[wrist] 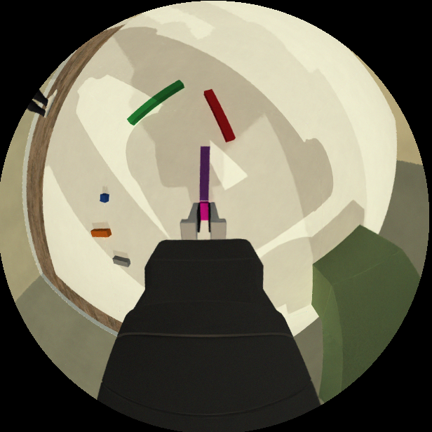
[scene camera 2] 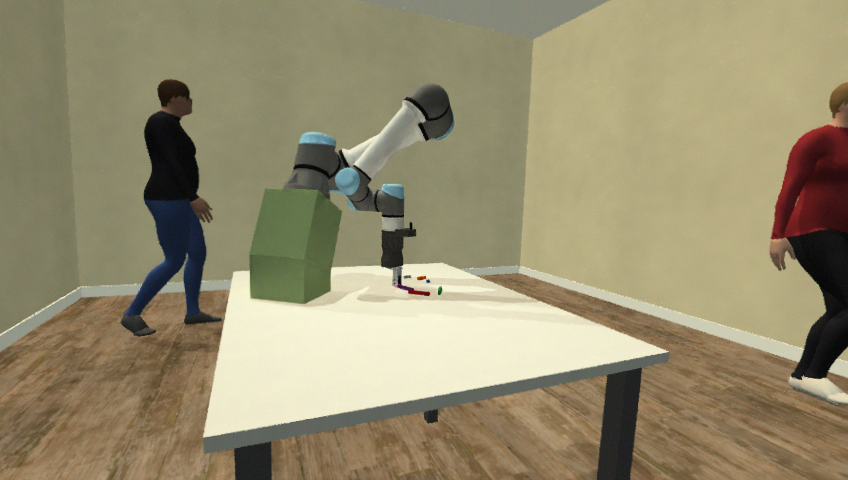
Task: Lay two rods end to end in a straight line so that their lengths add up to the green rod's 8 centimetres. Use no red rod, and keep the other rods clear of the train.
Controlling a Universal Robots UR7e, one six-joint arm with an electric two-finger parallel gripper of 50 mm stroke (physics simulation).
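Pixels of known places: gripper, fingertip midpoint: [scene camera 2: 397, 285]; arm's base at its link origin: [scene camera 2: 305, 200].
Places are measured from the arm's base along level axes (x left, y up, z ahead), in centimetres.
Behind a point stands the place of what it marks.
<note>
My gripper [scene camera 2: 397, 284] {x -3.9, y -28.6, z 30.2 cm} [wrist: 204, 211] is shut on the short magenta rod [wrist: 204, 211], low at the table. In the wrist view the magenta rod's far end is at the near end of the purple rod [wrist: 204, 173] [scene camera 2: 405, 287] {x -7.8, y -28.4, z 32.1 cm}, and the two line up; I cannot tell whether they touch. The green rod [wrist: 156, 102] [scene camera 2: 439, 290] {x -15.1, y -28.1, z 41.5 cm} lies beyond, to the upper left in the wrist view. The red rod [wrist: 219, 116] [scene camera 2: 419, 292] {x -15.3, y -28.4, z 34.5 cm} lies slanted just beyond the purple rod's far end, to its right, with a small gap in the wrist view.
A blue piece [wrist: 104, 198] [scene camera 2: 427, 280] {x 0.8, y -28.3, z 43.2 cm}, an orange rod [wrist: 101, 233] [scene camera 2: 421, 277] {x 6.6, y -28.3, z 42.8 cm} and a grey rod [wrist: 121, 261] [scene camera 2: 407, 276] {x 9.6, y -28.4, z 38.2 cm} lie to the left in the wrist view. A green block [scene camera 2: 277, 276] {x -13.9, y -21.8, z -8.7 cm} [wrist: 370, 280] stands under the arm's base. Two people stand beyond the white table [scene camera 2: 380, 362].
</note>
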